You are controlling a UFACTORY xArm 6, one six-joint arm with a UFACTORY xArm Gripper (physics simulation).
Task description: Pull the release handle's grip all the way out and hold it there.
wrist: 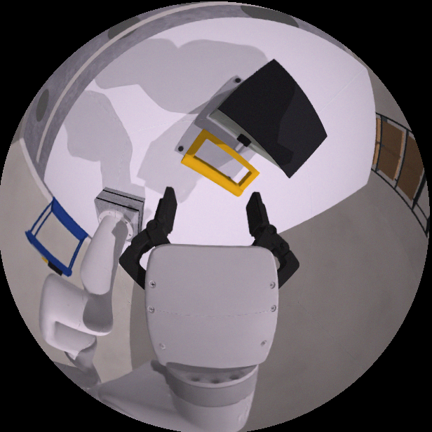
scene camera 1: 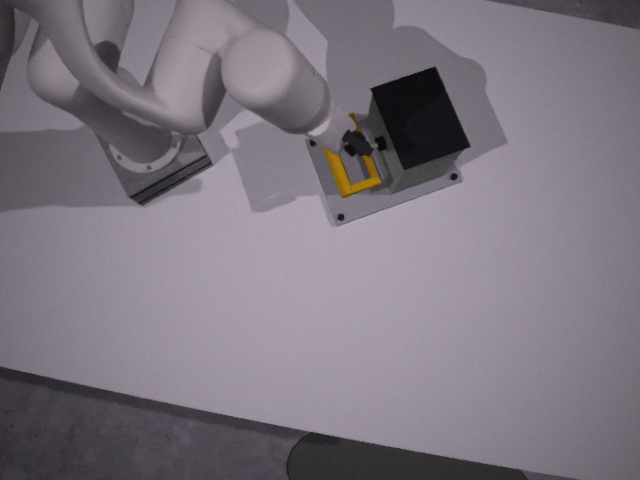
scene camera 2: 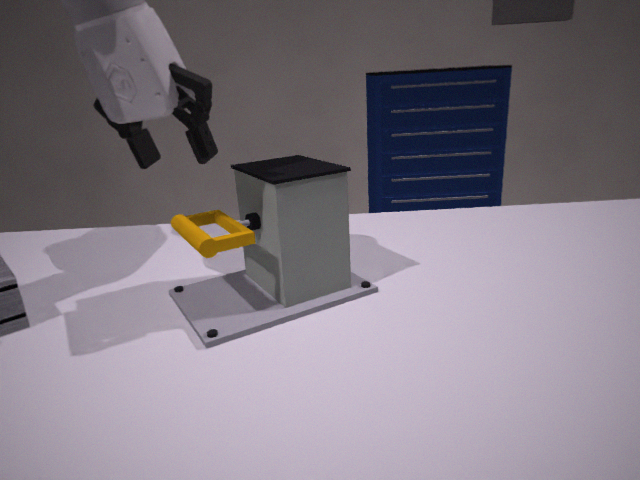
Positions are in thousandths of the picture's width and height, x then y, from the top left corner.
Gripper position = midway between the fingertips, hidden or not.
Observation:
I see my gripper (wrist: 492, 455) and a grey base plate (scene camera 2: 346, 645).
The grey base plate shows as well in the wrist view (wrist: 471, 279) and in scene camera 1 (scene camera 1: 538, 439).

